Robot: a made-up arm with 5 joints.
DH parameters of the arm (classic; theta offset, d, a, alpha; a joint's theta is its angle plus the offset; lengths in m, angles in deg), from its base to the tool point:
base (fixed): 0 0 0.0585 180
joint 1: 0 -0.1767 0.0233 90
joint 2: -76.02 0 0.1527 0
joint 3: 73.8 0 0.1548 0
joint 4: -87.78 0.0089 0 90
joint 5: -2.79 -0.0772 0 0
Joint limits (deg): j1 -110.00..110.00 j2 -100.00..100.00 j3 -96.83..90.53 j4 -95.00..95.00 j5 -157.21..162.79
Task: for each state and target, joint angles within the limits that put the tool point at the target. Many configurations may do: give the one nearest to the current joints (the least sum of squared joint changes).
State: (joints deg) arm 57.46 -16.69 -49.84 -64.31 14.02
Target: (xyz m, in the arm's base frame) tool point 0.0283 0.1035 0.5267
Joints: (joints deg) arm 69.00 -34.70 -61.03 -40.02 14.02
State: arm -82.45 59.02 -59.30 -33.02 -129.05
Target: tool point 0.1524 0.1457 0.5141
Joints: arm -54.26 21.41 -81.10 -38.88 -129.05
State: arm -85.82 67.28 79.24 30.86 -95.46
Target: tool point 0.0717 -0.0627 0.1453
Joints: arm -109.87 99.64 83.17 18.60 -95.46
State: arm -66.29 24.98 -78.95 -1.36 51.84
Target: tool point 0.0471 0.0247 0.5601
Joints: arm -95.68 -7.83 -83.30 -2.53 51.84
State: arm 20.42 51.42 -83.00 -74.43 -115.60
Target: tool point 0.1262 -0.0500 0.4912
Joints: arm 42.52 22.25 -96.69 -73.74 -115.60
